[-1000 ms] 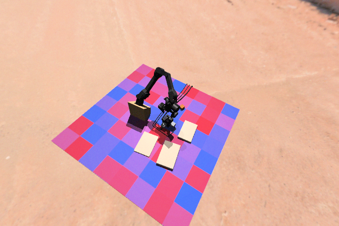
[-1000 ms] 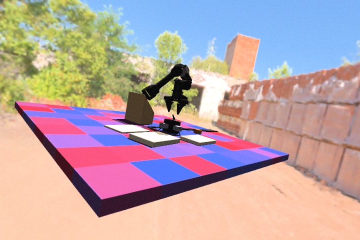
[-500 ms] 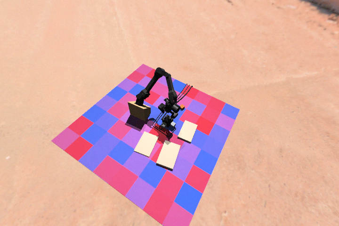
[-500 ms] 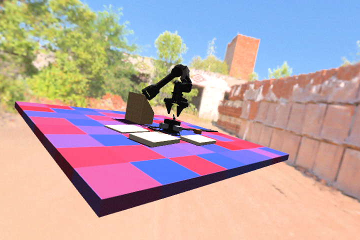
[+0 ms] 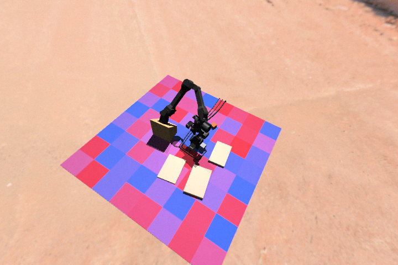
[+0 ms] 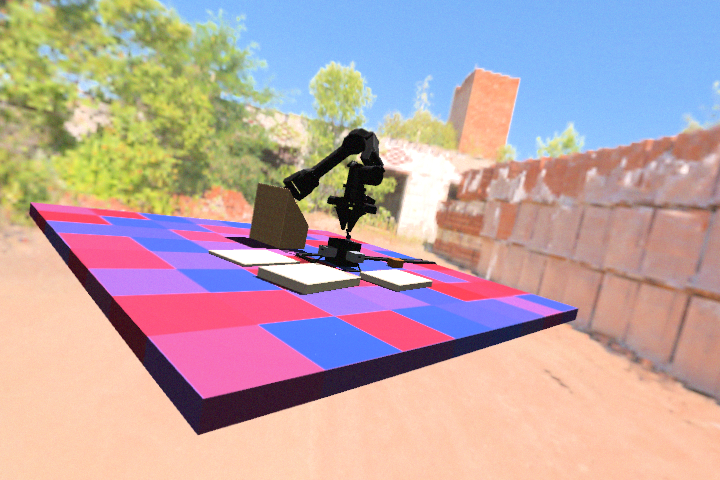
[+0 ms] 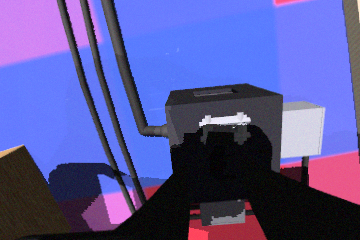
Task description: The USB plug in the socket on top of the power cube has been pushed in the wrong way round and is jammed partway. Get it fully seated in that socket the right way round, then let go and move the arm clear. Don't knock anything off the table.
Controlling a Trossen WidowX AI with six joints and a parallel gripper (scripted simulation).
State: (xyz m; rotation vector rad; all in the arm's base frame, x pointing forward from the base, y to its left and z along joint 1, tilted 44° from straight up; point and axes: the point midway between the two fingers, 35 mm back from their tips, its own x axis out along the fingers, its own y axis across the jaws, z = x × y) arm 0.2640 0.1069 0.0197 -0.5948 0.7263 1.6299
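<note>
Now: gripper tip 40 mm above the silver USB socket, 10 mm to the right of it and 10 mm short of it. Round my gripper tip: dark USB plug 10 mm to the left, 10 mm below, 10 mm ahead; small orange block 240 mm to the left, 90 mm below, 20 mm ahead.
</note>
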